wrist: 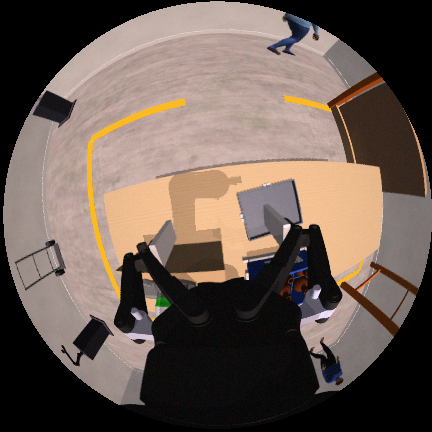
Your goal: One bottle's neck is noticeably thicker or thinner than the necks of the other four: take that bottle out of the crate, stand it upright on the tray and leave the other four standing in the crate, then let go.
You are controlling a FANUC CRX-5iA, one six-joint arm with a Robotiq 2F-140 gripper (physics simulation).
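Frame: origin at the arm's base, x back, y up, z left, level; metres.
Seen in the pictures: gripper, fingertip midpoint: [218, 221].
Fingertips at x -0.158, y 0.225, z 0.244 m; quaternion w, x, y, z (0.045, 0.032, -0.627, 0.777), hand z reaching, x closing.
Pixels of each thing's top centre, then the offset from my fingertips to it. "spot": a spot on its surface instead. Level surfaces: height alone.
- blue crate, surface spot: [256, 270] spot: dx -0.131, dy -0.273, dz -0.239 m
- grey tray, surface spot: [256, 199] spot: dx -0.159, dy -0.379, dz +0.008 m
- wooden table, surface height: dy -0.384 m
My gripper [218, 221] is open and empty, its two pads wide apart above the table. The blue crate [256, 270] stands at the lower right, partly hidden behind the right finger. Brown-orange bottles [301, 284] show in it beside that finger; their number and neck widths cannot be told, as the finger and gripper body cover part of them. The grey tray [256, 199] lies beyond the crate, slightly turned, with a dark edge at its right. The right pad overlaps the tray in view. No bottle shows on the visible part of the tray.
The wooden table [345, 200] carries a dark brown flat-topped block [202, 256] at the left, near the left finger. A green item [162, 301] shows below it. A brown wooden frame [365, 306] stands at the right, beyond the table.
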